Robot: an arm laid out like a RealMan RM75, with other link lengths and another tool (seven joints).
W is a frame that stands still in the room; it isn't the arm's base.
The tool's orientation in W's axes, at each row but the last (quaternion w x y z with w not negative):
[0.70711, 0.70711, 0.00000, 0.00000]
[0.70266, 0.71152, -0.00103, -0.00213]
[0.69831, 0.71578, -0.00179, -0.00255]
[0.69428, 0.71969, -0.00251, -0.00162]
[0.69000, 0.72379, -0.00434, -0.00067]
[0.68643, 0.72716, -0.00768, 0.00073]
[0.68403, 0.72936, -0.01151, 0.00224]
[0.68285, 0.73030, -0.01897, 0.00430]
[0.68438, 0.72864, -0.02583, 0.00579]
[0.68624, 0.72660, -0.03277, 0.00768]
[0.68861, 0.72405, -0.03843, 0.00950]
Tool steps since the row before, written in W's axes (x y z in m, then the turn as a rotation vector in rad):
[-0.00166, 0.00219, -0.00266, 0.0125, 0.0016, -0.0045]
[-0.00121, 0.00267, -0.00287, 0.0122, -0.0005, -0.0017]
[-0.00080, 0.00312, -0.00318, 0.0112, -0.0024, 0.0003]
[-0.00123, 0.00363, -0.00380, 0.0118, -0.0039, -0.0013]
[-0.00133, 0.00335, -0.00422, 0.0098, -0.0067, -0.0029]
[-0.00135, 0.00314, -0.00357, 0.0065, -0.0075, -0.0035]
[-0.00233, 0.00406, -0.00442, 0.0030, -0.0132, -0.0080]
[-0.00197, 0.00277, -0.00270, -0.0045, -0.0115, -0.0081]
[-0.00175, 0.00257, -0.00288, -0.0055, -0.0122, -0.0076]
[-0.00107, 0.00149, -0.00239, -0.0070, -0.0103, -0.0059]
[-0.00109, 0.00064, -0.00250, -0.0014, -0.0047, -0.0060]
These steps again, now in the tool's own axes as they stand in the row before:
[-0.00166, -0.00266, -0.00219, 0.0125, -0.0045, -0.0016]
[-0.00122, -0.00291, -0.00263, 0.0122, -0.0017, 0.0005]
[-0.00082, -0.00326, -0.00304, 0.0112, 0.0004, 0.0023]
[-0.00126, -0.00393, -0.00348, 0.0118, -0.0012, 0.0039]
[-0.00138, -0.00437, -0.00314, 0.0098, -0.0026, 0.0068]
[-0.00142, -0.00373, -0.00292, 0.0065, -0.0031, 0.0076]
[-0.00247, -0.00462, -0.00374, 0.0030, -0.0072, 0.0136]
[-0.00212, -0.00281, -0.00254, -0.0045, -0.0072, 0.0121]
[-0.00195, -0.00295, -0.00233, -0.0055, -0.0066, 0.0128]
[-0.00126, -0.00240, -0.00131, -0.0069, -0.0049, 0.0109]
[-0.00128, -0.00245, -0.00047, -0.0016, -0.0057, 0.0051]

